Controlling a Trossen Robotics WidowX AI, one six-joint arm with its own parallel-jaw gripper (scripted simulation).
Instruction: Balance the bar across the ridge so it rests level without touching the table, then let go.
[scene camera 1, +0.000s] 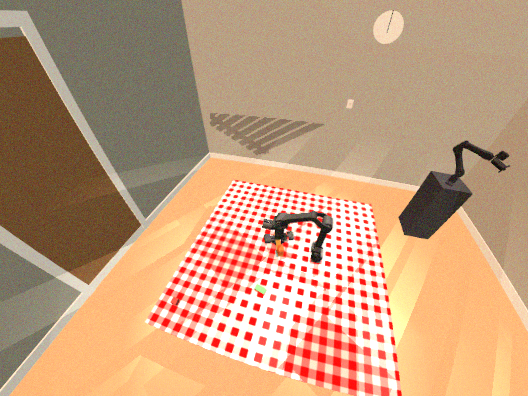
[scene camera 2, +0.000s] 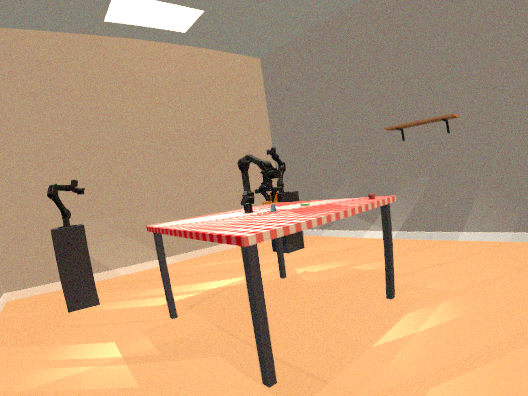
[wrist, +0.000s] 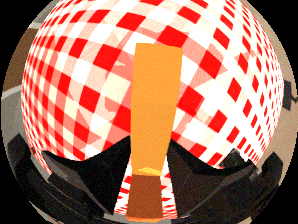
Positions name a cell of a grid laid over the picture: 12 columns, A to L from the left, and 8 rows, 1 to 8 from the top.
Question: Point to the gripper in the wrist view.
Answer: At G6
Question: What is the gripper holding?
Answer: An orange bar.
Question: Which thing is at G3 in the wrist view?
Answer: An orange bar.
